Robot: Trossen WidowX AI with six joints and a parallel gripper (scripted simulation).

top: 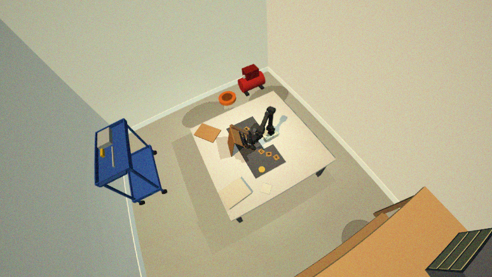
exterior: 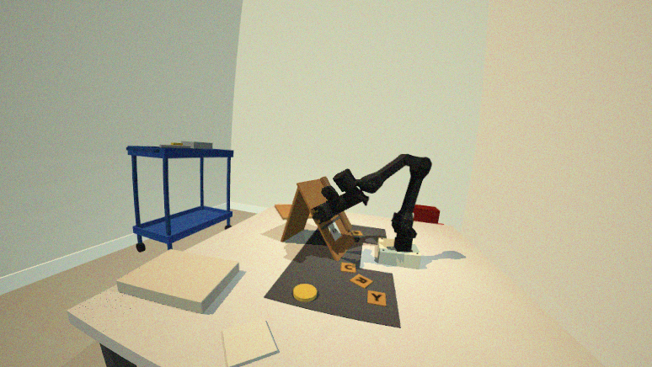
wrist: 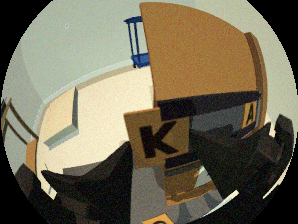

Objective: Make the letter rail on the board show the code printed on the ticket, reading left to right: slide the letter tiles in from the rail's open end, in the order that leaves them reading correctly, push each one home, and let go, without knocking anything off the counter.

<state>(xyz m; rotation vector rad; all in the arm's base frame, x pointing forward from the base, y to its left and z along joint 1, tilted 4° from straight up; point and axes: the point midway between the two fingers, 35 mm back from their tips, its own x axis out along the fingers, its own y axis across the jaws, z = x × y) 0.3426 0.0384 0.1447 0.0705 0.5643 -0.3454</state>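
The white ticket lies 8 cm below my gripper tip, 8 cm behind it and 7 cm to the right of it. Round my gripper tip: pale pad: 45 cm to the left, 17 cm below, 8 cm ahead; yellow disc: 26 cm to the left, 16 cm below, 1 cm behind; dark mat: 17 cm below, 17 cm behind, 5 cm to the right.
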